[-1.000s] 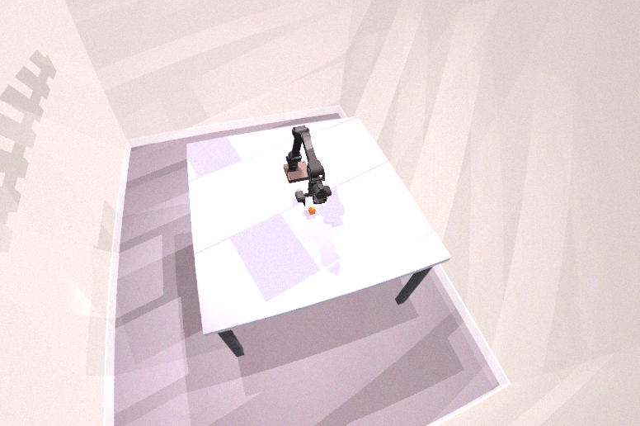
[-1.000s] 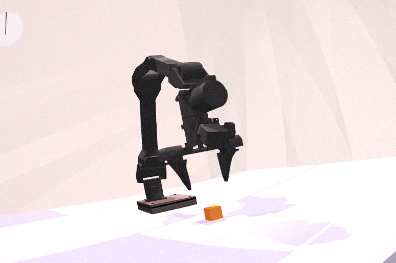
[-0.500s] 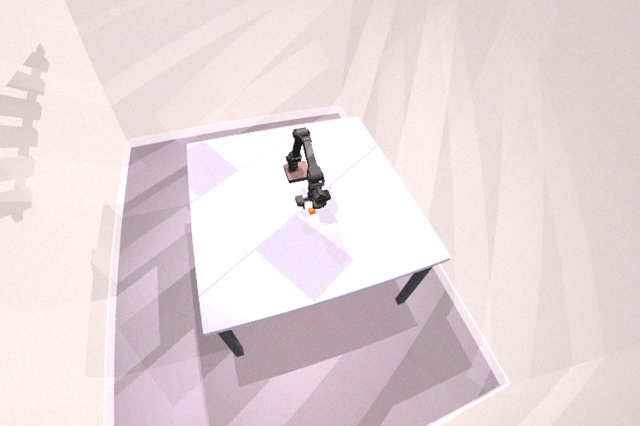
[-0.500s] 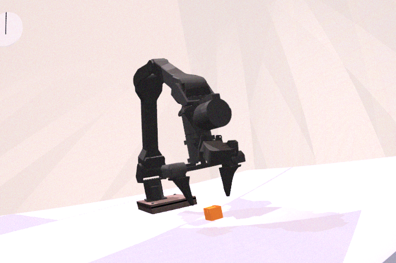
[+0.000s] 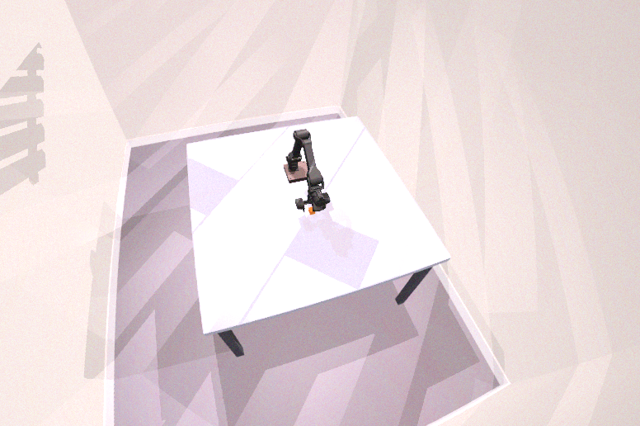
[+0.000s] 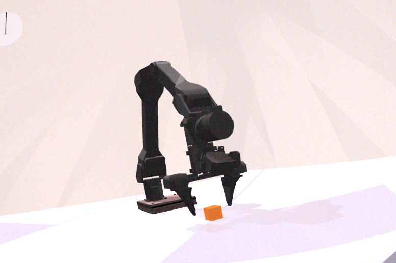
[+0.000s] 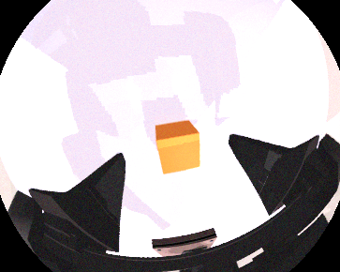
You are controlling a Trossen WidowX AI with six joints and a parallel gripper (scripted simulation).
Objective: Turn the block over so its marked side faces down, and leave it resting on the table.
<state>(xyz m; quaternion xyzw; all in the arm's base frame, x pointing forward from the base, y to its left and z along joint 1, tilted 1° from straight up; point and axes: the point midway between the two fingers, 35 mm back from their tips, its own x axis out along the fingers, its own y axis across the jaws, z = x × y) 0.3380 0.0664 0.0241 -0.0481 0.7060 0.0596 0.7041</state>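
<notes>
Right now the block is 10 mm below my gripper tip and 10 mm behind it.
</notes>
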